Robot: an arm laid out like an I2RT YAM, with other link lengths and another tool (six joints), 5 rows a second.
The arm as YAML. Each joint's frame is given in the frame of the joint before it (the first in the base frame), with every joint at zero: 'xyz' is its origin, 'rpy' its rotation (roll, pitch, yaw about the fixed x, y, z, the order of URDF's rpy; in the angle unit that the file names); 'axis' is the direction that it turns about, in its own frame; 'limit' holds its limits. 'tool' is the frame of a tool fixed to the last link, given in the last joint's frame.
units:
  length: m
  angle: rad
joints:
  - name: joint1
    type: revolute
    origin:
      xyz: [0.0, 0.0, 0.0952]
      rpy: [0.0, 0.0, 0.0]
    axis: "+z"
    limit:
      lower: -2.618
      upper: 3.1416
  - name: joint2
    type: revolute
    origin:
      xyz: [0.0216, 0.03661, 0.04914]
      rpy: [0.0, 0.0, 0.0]
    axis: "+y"
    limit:
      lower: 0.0
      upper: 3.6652
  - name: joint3
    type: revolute
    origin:
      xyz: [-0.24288, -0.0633, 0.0]
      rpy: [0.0, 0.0, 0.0]
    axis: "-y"
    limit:
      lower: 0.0
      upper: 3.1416
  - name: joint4
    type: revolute
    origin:
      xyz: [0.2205, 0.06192, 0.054]
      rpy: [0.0, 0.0, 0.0]
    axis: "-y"
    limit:
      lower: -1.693
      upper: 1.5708
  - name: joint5
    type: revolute
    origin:
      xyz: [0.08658, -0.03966, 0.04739]
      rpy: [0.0, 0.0, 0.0]
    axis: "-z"
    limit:
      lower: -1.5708
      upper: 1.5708
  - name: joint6
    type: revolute
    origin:
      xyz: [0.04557, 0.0, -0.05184]
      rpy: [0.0, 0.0, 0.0]
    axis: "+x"
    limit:
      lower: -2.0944
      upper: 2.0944
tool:
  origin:
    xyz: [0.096, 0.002, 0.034]
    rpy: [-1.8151, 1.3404, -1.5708]
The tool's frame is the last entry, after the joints.
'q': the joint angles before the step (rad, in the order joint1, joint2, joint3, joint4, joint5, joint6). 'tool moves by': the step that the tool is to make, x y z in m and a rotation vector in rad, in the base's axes. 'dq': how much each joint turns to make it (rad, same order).
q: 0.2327 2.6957 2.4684 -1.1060 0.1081 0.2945
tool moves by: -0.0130 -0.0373 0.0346 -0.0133 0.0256 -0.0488
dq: -0.0627 -0.1066 -0.0456 -0.0871 0.0046 -0.0154
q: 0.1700 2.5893 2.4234 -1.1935 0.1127 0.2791
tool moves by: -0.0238 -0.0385 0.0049 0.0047 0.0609 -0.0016
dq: -0.0800 -0.1181 -0.1808 0.0103 -0.0268 -0.0750
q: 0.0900 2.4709 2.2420 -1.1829 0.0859 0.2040
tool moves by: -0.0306 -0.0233 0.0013 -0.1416 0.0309 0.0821
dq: -0.0153 -0.1528 -0.2705 0.0926 0.1230 -0.1178
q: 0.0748 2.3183 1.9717 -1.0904 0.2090 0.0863
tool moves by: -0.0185 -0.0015 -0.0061 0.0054 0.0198 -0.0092
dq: -0.0014 -0.0642 -0.1309 0.0456 -0.0058 0.0088
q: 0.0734 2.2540 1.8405 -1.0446 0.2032 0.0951
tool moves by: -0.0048 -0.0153 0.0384 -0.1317 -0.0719 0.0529
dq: -0.0002 -0.1253 -0.0740 0.0310 0.1269 -0.0760
